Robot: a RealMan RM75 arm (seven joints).
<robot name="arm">
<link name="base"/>
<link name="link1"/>
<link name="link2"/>
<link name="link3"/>
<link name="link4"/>
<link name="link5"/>
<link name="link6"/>
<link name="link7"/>
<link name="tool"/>
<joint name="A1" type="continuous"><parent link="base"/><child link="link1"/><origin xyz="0 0 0.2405"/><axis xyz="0 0 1"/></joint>
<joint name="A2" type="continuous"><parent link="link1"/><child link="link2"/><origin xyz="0 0 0"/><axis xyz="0 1 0"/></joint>
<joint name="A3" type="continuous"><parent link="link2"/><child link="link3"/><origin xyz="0 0 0.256"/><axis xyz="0 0 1"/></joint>
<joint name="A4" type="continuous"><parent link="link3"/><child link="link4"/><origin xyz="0 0 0"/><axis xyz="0 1 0"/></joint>
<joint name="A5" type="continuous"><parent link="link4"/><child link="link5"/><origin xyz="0 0 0.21"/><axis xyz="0 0 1"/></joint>
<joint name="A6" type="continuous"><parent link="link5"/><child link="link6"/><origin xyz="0 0 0"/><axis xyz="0 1 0"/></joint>
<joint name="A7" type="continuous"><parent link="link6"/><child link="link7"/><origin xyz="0 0 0.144"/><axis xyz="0 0 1"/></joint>
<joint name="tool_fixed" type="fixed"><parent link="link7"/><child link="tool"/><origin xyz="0 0 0"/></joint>
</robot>
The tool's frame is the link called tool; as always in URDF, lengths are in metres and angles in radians. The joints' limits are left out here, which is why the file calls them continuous.
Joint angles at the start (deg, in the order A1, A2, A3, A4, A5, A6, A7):
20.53, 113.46, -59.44, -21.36, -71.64, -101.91, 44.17
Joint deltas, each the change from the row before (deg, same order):
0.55, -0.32, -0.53, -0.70, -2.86, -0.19, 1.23
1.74, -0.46, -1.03, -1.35, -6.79, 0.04, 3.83
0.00, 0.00, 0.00, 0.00, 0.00, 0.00, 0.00
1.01, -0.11, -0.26, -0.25, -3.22, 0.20, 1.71
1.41, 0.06, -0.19, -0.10, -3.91, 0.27, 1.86
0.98, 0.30, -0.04, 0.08, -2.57, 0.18, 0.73
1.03, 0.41, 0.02, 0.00, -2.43, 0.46, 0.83
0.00, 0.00, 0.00, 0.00, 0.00, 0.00, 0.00
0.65, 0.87, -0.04, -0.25, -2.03, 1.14, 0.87
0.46, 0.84, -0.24, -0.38, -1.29, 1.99, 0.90
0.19, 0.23, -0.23, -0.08, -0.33, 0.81, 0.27
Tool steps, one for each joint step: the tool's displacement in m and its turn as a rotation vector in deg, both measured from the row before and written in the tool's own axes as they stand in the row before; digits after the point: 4 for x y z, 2 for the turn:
0.0016, 0.0023, 0.0026, -3.22, 2.05, 0.83
0.0048, 0.0039, 0.0078, -6.99, 5.25, 2.91
0.0000, 0.0000, 0.0000, 0.00, 0.00, 0.00
0.0027, 0.0008, 0.0041, -2.84, 2.59, 1.45
0.0032, 0.0006, 0.0063, -3.31, 3.06, 1.60
0.0023, 0.0008, 0.0057, -2.14, 1.81, 0.71
0.0019, -0.0003, 0.0064, -1.83, 1.81, 0.65
0.0000, 0.0000, 0.0000, 0.00, 0.00, 0.00
0.0032, -0.0001, 0.0083, -1.04, 1.63, 0.78
0.0034, -0.0022, 0.0077, 0.06, 1.68, 0.65
0.0011, -0.0011, 0.0026, 0.08, 0.67, 0.17

